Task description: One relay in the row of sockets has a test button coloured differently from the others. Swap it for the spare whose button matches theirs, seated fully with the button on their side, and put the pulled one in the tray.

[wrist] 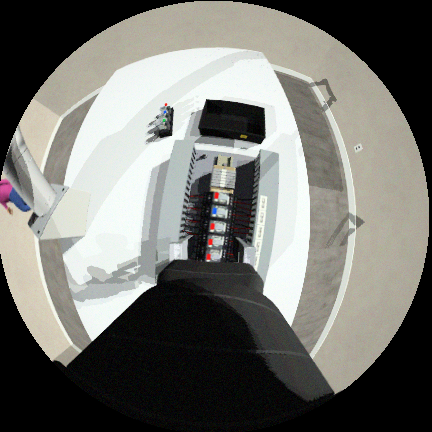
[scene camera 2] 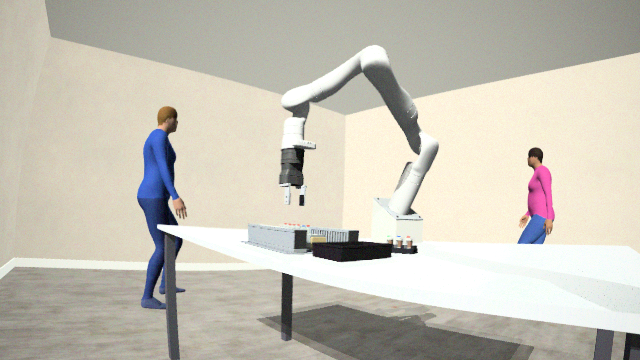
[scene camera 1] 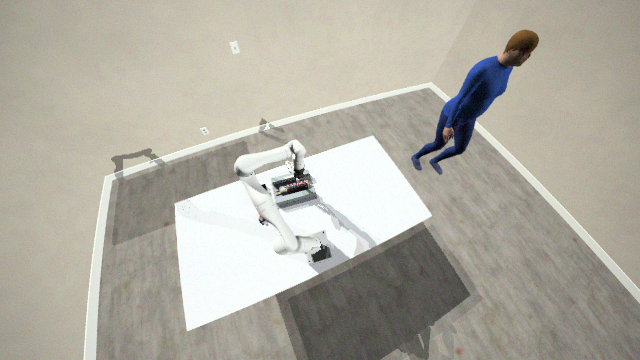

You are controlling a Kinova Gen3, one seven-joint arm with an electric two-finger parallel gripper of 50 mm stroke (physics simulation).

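Places are measured from the arm's base along level axes (x ahead, y left, z up), in centimetres.
Where they show: gripper, fingertip midpoint: point(wrist: 213, 244) point(scene camera 2: 294, 205) point(scene camera 1: 296, 179); arm's base, origin of the base link: point(wrist: 46, 203) point(scene camera 2: 397, 209) point(scene camera 1: 314, 244).
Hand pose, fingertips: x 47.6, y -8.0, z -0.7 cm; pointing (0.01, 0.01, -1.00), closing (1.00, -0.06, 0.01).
Things, the pixels of their top centre, and the offset from my fingertips.
- blue-button relay, middle of its top: point(wrist: 218, 211) dx +0.9, dy +4.7, dz -6.2 cm
- red-button relay, middle of its top: point(wrist: 220, 195) dx +1.3, dy +7.4, dz -6.2 cm
- black tray, middle of its top: point(scene camera 2: 353, 243) point(wrist: 233, 114) dx +5.4, dy +29.4, dz -9.7 cm
In the wrist view the blue-button relay point(wrist: 221, 212) sits second in the row of sockets, between a red-button relay point(wrist: 222, 198) above it and several more red-button ones below. My gripper point(wrist: 213, 244) point(scene camera 2: 294, 196) is open and empty, high above the row, with its fingers on either side of the row's lower part. The relays nearest the gripper body are partly hidden. The spares stand in a small black holder point(wrist: 167, 129) point(scene camera 2: 406, 249), with red point(wrist: 166, 104), blue point(wrist: 165, 112) and green point(wrist: 164, 120) buttons. The black tray point(wrist: 220, 133) point(scene camera 2: 350, 252) holds no relay that I can see.
Grey slotted wire ducts point(wrist: 176, 190) point(wrist: 270, 175) run along both sides of the row, with red wires between. Terminal blocks point(wrist: 223, 178) stand at the row's tray end. The arm's base point(wrist: 70, 212) point(scene camera 2: 397, 225) is on the table. Two people stand beyond the table.
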